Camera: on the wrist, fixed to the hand. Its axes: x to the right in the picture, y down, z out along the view.
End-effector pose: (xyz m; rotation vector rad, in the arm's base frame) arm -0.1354 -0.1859 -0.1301 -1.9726 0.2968 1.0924
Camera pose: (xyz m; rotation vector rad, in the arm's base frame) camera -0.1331 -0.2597 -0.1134 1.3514 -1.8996 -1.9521
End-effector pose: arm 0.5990 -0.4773 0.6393 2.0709 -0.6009 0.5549
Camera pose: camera 0.5484 -0.4368 0.6784 1.1138 -2.2946 1.2381
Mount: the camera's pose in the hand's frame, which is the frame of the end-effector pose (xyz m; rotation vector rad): -0.0250 0.0351 -0.0622 -0.0677 -0.0966 1.6377
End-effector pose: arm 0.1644 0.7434 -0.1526 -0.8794 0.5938 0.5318
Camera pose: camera 0.1078 0.7060 -0.1861 -0.2357 1.1478 2.0468
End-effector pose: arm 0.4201 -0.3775 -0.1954 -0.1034 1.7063 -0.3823
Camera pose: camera 0.3691 -0.3255 -0.1750 1.1377 1.2118 0.8793
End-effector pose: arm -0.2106 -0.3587 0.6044 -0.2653 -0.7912 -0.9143
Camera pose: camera -0.1609 -0.3548 0.5475 -0.8398 -0.3880 0.6253
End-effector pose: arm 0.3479 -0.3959 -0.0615 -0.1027 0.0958 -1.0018
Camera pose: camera 0.3559 -0.3586 -0.1269 -0.0959 0.0896 0.6414
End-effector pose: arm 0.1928 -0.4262 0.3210 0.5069 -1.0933 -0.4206
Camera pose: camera 0.2421 -0.3726 0.3004 -0.5485 -1.2348 0.9599
